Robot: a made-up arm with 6 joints.
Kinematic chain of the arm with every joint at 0, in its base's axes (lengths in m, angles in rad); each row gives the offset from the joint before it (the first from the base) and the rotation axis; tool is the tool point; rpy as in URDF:
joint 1: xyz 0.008 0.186 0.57 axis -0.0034 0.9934 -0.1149
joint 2: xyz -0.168 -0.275 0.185 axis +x
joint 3: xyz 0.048 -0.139 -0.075 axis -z
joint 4: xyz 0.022 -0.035 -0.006 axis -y
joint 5: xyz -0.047 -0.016 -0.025 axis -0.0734 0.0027 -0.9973
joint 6: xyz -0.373 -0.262 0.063 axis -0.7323 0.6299 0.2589
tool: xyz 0.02 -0.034 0.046 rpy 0 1.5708 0
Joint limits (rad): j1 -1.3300..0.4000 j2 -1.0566..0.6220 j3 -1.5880..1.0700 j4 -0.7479..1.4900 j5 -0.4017..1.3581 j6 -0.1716..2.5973
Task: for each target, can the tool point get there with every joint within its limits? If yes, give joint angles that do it. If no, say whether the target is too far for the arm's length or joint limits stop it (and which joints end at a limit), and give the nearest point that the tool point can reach.
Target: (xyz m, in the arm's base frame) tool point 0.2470 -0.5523 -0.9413
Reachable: no: too far | nearest point 0.0783 -0.3088 -0.0143 | short by 0.973 m
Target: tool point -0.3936 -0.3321 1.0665
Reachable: yes | joints -0.1009 -0.5864 -0.8653 -0.4741 0.8017 1.6524
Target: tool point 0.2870 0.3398 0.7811
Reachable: no: joint limits stop it (at a limit: joint 1, joint 3, joint 4, joint 5, joint 6) | nearest point 0.0987 0.2126 0.8200 | short by 0.231 m
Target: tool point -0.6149 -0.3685 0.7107
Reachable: yes | joints -0.6190 -0.6693 0.0203 -0.3940 0.1255 2.0972
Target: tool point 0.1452 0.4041 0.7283
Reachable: no: joint limits stop it (at a limit: joint 1, joint 2, joint 3, joint 5, joint 6) | nearest point -0.0042 0.3029 0.7315 | short by 0.181 m
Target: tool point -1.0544 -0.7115 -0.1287
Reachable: no: too far | nearest point -0.6092 -0.4664 0.2413 | short by 0.629 m
